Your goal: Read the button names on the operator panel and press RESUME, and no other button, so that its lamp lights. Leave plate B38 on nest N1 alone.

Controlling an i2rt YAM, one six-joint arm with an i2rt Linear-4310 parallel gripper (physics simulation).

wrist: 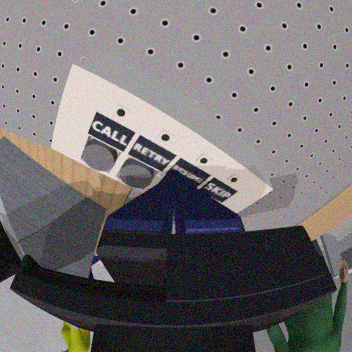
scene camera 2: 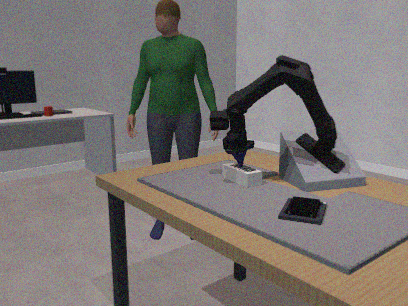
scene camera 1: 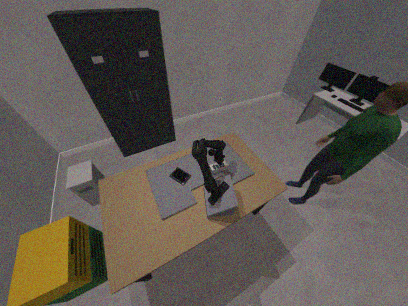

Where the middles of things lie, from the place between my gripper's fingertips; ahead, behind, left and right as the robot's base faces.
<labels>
I see the operator panel [scene camera 2: 245, 177] 1 cm ahead of my hand, 1 cm to the left of it and 3 cm below it.
</labels>
